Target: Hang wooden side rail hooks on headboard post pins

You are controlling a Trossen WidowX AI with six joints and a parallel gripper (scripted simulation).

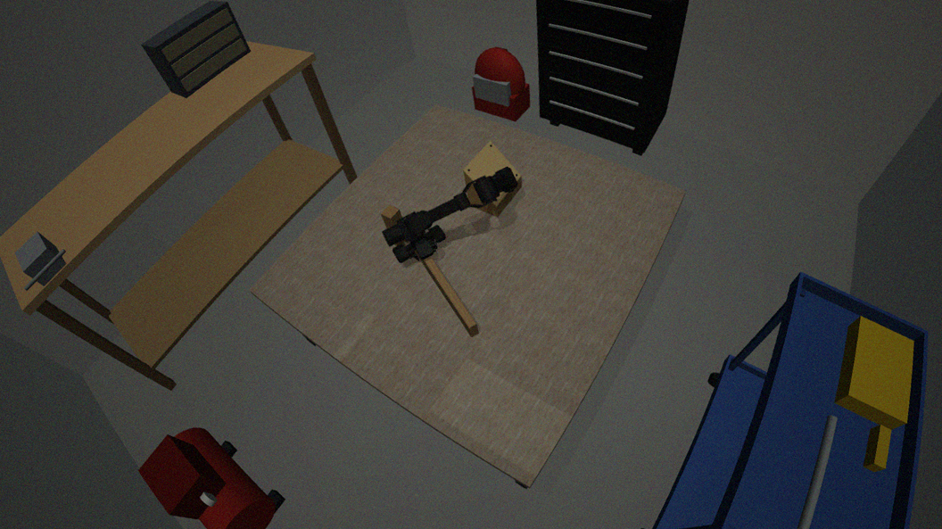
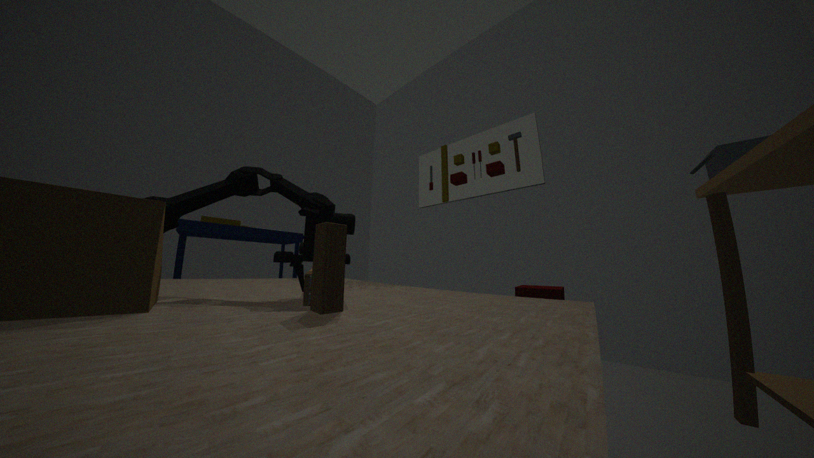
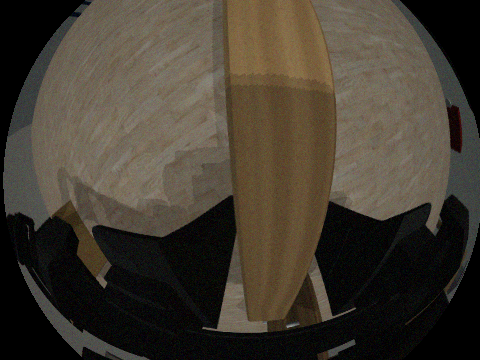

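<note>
Right now the post is 14 cm to the right of my gripper tip, 6 cm above it and 1 cm behind it.
</note>
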